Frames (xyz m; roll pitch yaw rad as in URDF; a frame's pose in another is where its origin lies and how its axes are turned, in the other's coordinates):
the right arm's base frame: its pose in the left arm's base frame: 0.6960 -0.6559 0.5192 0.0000 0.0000 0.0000
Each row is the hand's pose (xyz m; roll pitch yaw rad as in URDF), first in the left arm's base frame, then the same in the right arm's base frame.
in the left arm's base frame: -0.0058 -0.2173 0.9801 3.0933 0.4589 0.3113
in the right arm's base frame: -0.7018 0.4386 0.4609 3.0933 0.4589 0.3113
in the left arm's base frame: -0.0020 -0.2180 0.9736 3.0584 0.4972 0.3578
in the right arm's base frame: -0.6980 0.4379 0.4544 3.0584 0.4972 0.3578
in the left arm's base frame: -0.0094 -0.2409 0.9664 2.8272 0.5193 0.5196
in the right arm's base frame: -0.7054 0.4150 0.4472 2.8272 0.5193 0.5196
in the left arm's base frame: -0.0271 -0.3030 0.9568 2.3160 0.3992 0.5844
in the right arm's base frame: -0.7231 0.3529 0.4376 2.3160 0.3992 0.5844
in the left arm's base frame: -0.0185 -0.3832 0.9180 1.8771 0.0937 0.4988
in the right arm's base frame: -0.7145 0.2727 0.3988 1.8771 0.0937 0.4988
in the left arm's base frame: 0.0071 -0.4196 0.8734 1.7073 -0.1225 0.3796
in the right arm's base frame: -0.6889 0.2363 0.3542 1.7073 -0.1225 0.3796
